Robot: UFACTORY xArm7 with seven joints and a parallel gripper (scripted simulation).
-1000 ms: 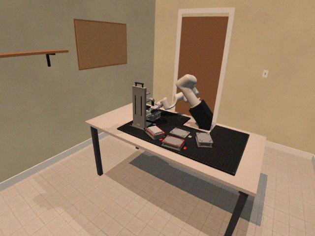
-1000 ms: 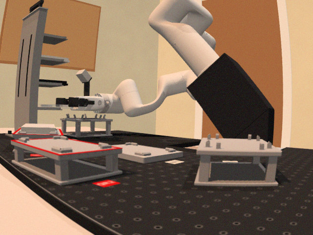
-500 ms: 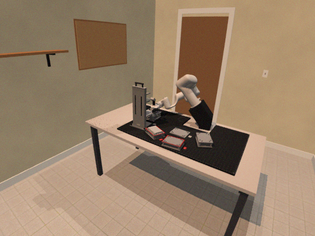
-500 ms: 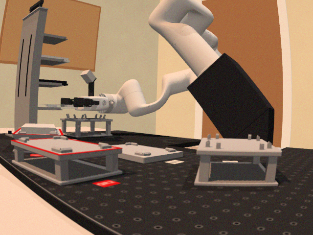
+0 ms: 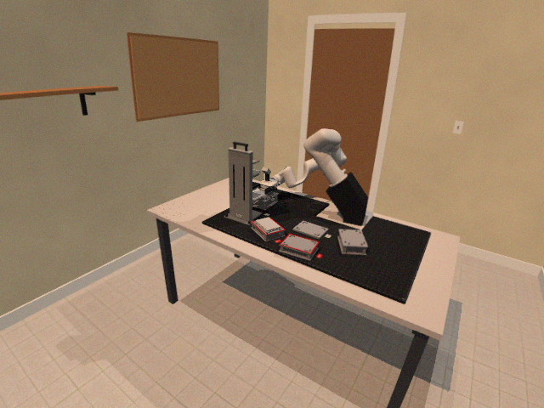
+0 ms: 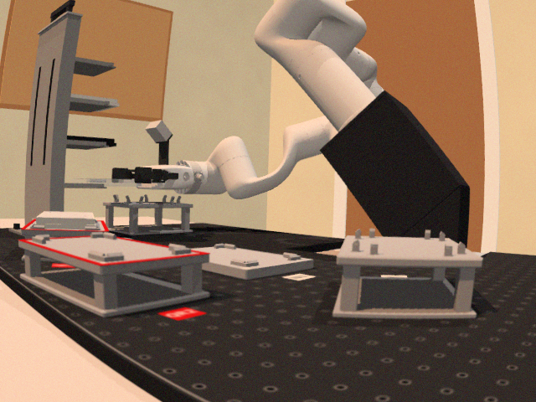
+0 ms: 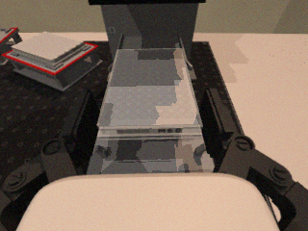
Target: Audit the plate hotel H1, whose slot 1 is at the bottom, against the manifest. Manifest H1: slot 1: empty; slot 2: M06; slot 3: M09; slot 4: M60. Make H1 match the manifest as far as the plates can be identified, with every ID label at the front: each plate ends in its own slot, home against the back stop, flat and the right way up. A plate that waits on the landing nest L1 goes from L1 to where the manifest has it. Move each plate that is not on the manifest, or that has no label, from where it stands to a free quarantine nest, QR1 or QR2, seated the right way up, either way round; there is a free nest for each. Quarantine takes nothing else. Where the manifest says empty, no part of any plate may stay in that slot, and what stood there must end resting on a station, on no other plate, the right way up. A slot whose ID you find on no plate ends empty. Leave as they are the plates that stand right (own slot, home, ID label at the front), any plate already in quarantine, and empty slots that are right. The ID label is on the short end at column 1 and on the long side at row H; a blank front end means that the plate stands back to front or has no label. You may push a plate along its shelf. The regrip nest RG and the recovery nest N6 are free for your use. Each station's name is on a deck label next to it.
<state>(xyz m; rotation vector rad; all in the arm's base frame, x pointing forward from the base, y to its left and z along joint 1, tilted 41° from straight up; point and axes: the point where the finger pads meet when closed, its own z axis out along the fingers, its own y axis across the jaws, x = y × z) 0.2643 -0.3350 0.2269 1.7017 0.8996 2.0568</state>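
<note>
Right now my hand is 50 mm short of the clear plate, 10 mm to the right of it and 20 mm above it. Round my hand: black plate 120 mm ahead, 20 mm to the left, 60 mm above; H1 deck label 60 mm ahead, 110 mm to the left, 120 mm below; RG label 160 mm behind, 20 mm to the right, 120 mm below.
</note>
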